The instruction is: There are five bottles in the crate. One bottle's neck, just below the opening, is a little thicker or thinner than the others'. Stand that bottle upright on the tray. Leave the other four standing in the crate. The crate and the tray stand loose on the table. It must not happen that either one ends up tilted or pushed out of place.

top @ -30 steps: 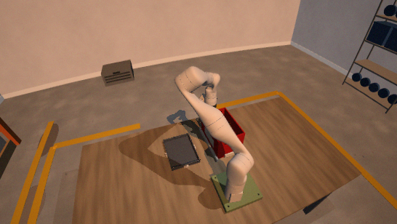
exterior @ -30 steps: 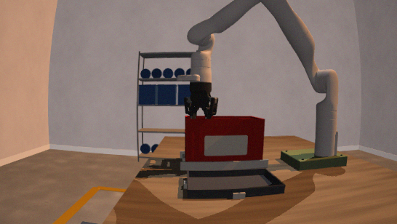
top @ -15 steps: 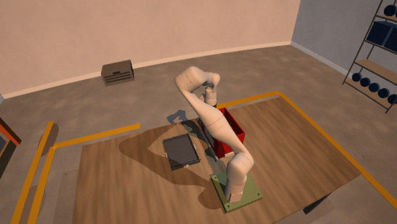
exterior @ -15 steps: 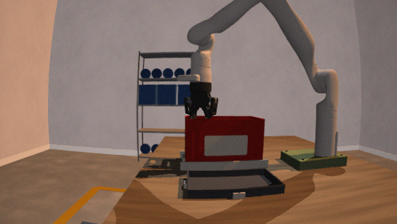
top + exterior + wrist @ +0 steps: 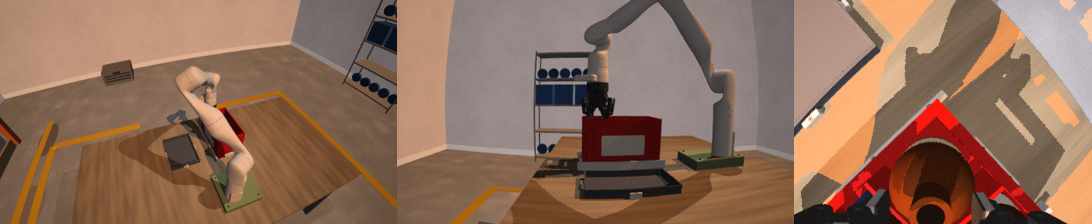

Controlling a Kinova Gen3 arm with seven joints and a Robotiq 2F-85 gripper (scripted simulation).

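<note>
Now: hand 7 cm past the red crate, 6 cm to the left of it and 7 cm above it. From my hand the other things lie so: dark tray 13 cm behind, 22 cm to the left, 14 cm below.
</note>
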